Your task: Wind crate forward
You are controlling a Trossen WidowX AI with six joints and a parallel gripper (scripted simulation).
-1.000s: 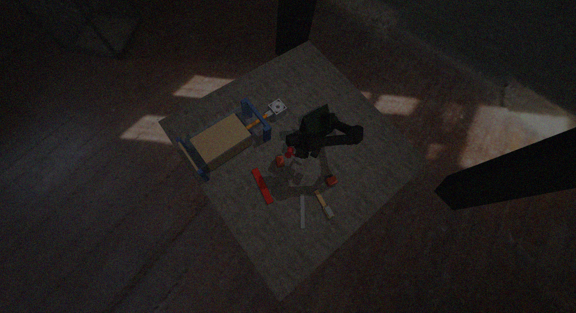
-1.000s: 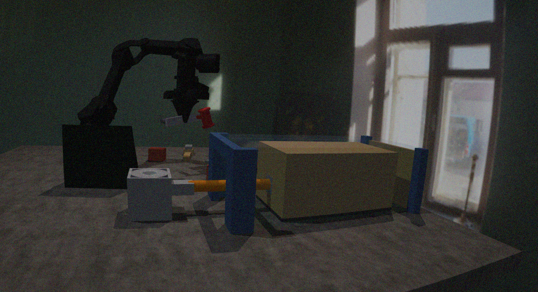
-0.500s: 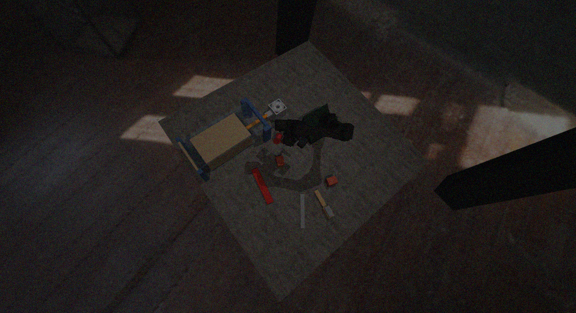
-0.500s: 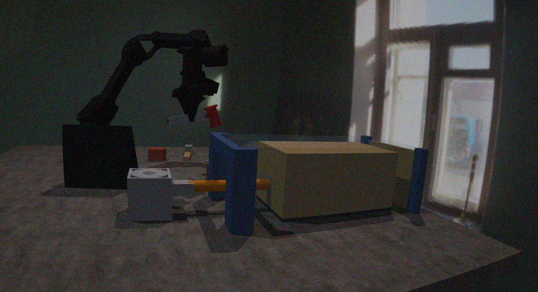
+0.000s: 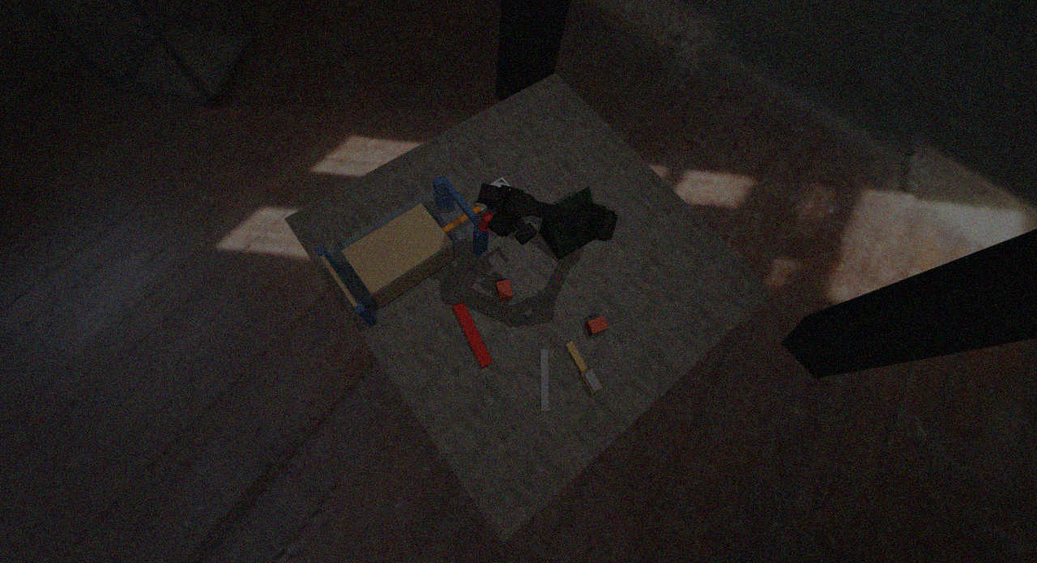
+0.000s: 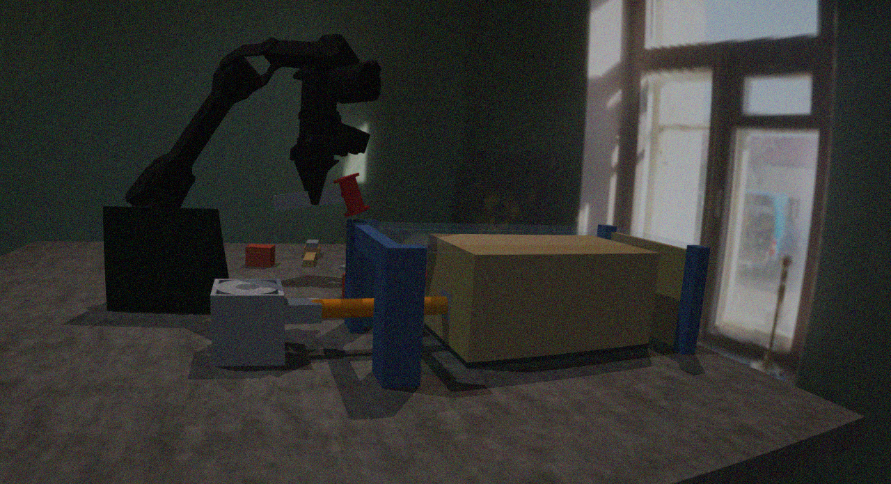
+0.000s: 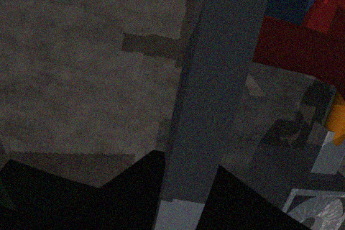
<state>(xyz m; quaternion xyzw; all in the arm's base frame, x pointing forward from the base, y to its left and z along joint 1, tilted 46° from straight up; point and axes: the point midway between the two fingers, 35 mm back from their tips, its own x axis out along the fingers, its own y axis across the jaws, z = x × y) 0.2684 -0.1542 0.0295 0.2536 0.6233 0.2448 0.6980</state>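
The red knob is 5 cm ahead of my gripper tip, 4 cm to the right of it and 2 cm above it. Also, from my gripper tip: crank handle 1 cm to the right, 1 cm ahead, 1 cm above; blue frame 17 cm to the right, 7 cm below, 5 cm ahead; grey winch 17 cm to the right, 15 cm below, 12 cm behind.
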